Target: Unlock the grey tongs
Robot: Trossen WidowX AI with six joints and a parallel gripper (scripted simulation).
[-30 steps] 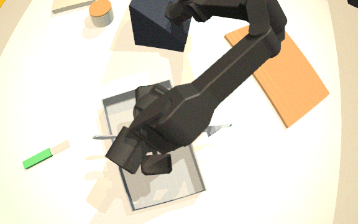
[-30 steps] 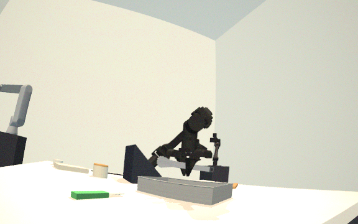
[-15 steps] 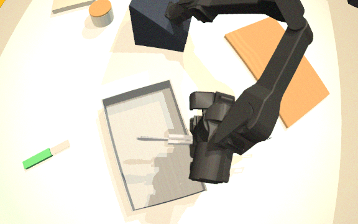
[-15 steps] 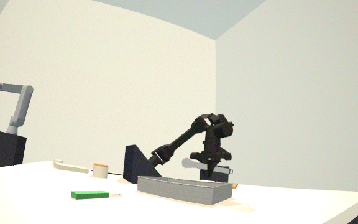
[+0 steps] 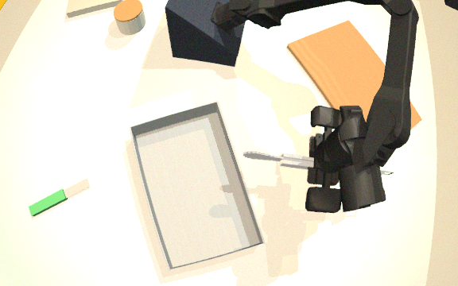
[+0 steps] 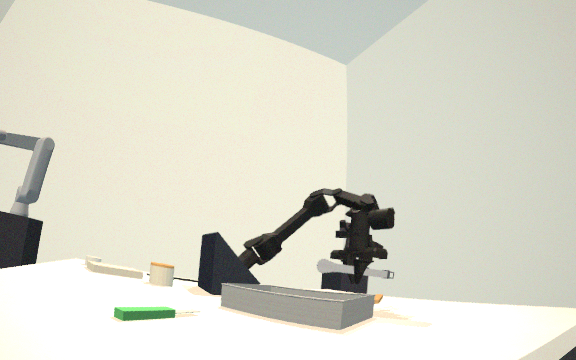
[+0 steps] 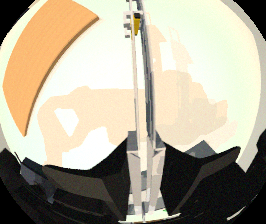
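My gripper tip is now 280 mm past the wooden board, 130 mm to the right of it and 70 mm above it. From my gripper tip the other things lie so: green-handled tool 520 mm to the right, 170 mm ahead, 70 mm below; pale slab 670 mm to the right, 410 mm behind, 60 mm below; roasting tin 220 mm to the right, 70 mm ahead, 50 mm below.
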